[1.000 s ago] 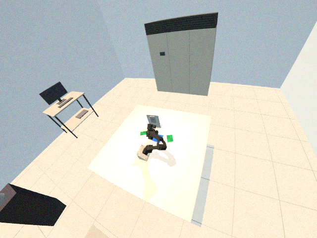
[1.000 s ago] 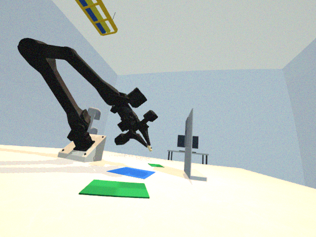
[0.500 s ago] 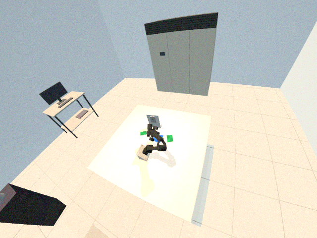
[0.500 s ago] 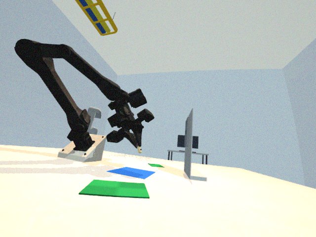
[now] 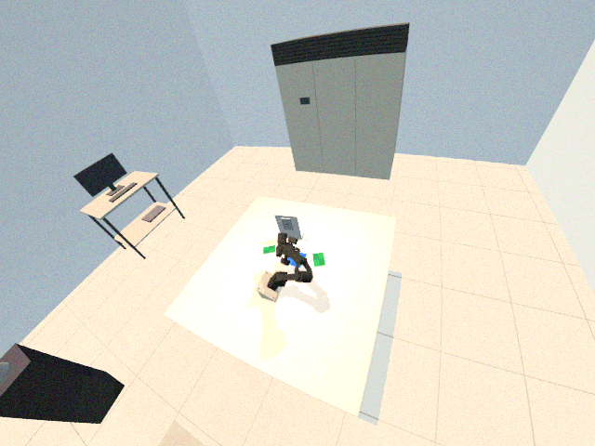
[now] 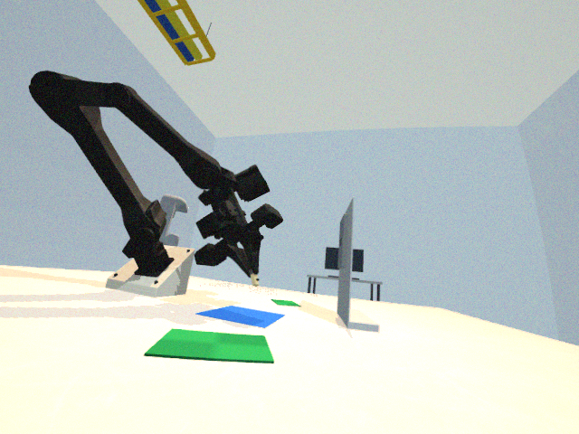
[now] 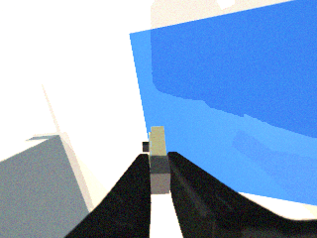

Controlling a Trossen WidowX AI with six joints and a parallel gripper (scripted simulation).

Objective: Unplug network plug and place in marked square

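The blue square lies 10 mm behind my gripper tip and 70 mm below it. Round my gripper tip: network plug right at my gripper tip; then upright grey panel 180 mm ahead, 100 mm to the left, 40 mm above.
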